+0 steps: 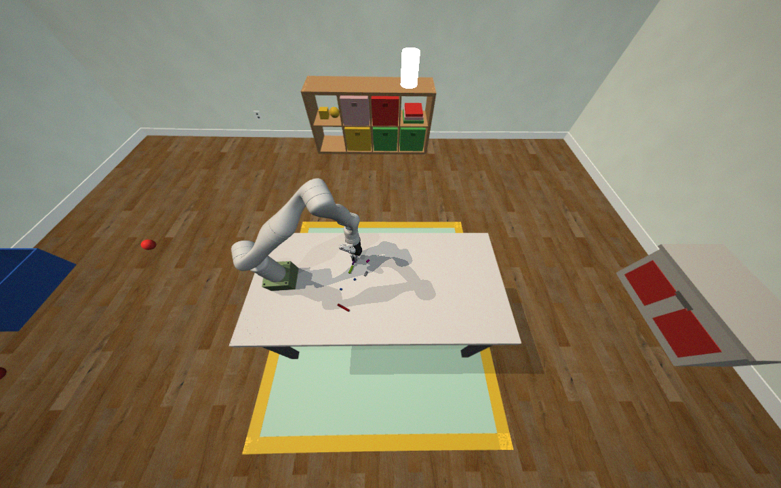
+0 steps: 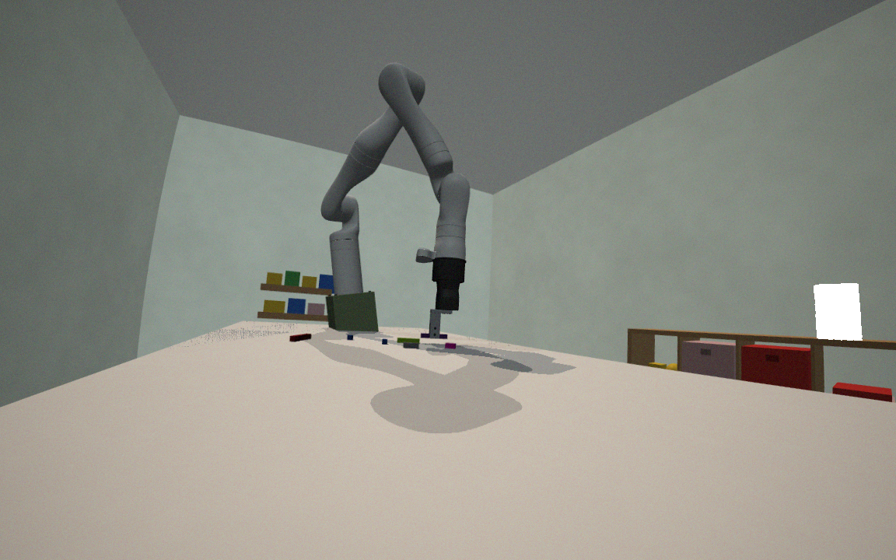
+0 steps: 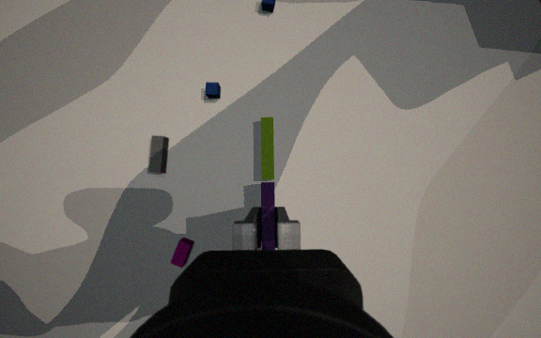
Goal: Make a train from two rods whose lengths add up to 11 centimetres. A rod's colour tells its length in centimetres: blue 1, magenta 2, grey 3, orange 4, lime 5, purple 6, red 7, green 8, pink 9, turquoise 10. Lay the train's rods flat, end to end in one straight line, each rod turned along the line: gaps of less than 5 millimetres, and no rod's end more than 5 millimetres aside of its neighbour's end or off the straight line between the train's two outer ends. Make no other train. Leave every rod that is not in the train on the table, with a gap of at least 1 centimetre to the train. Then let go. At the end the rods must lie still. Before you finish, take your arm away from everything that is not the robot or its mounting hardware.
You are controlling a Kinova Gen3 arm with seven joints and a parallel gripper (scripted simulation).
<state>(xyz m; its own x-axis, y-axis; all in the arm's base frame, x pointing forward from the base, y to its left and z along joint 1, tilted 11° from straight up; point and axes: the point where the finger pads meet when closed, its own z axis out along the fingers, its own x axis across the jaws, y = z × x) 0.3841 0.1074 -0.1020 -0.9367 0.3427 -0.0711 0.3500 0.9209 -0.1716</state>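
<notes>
My hand is 50 mm to the left of the lime rod, 30 mm above it and 20 mm past it. The rest, counted from my hand: magenta rod: 80 mm ahead, 30 mm below; purple rod: 10 mm below; grey rod: 80 mm to the right, 70 mm ahead, 30 mm below.
</notes>
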